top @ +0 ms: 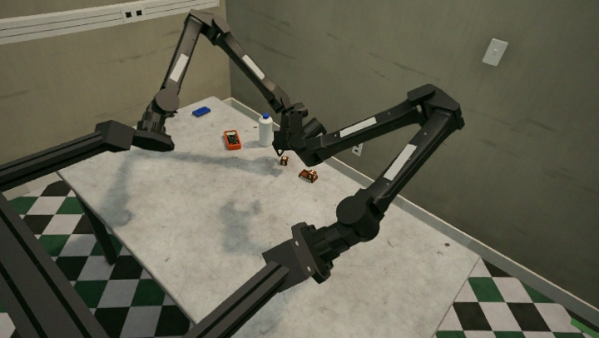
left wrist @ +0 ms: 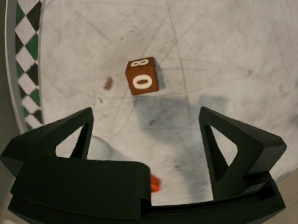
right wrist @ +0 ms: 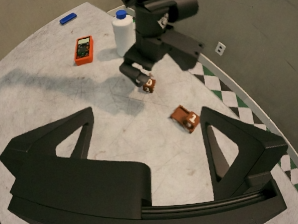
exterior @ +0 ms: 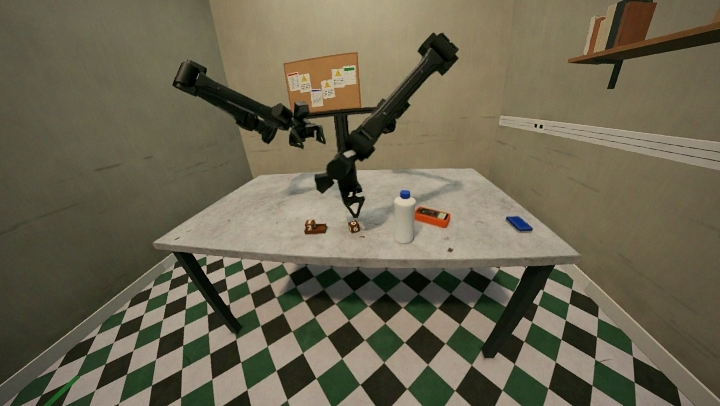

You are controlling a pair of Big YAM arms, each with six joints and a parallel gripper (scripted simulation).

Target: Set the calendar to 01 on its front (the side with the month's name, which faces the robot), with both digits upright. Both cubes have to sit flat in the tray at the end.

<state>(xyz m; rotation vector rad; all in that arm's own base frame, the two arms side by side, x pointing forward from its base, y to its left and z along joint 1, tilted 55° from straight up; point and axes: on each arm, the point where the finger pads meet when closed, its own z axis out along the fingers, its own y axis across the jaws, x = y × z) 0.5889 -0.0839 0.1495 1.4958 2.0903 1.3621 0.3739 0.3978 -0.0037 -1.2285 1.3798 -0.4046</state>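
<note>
My left gripper is now 15 cm to the left of the brown tray and 8 cm above it. Also, from my left hand: blue block 3 cm ahead, 61 cm to the left, 7 cm below; then white bottle 6 cm ahead, 17 cm to the left.
</note>
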